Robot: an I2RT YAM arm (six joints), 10 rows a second.
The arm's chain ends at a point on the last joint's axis. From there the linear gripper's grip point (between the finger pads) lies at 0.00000 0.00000 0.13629 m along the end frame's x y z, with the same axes.
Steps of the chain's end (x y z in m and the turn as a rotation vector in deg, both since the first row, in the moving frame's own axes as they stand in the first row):
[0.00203, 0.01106, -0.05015, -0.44, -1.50, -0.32]
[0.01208, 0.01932, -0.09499, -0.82, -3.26, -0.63]
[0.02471, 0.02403, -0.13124, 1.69, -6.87, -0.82]
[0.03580, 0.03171, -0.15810, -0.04, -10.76, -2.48]
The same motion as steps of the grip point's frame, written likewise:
[-0.00153, 0.01212, -0.05020, -0.44, -1.50, -0.32]
[0.00434, 0.02131, -0.09522, -0.82, -3.26, -0.63]
[0.00838, 0.02014, -0.13228, 1.69, -6.87, -0.82]
[0.01037, 0.03236, -0.16050, -0.04, -10.76, -2.48]

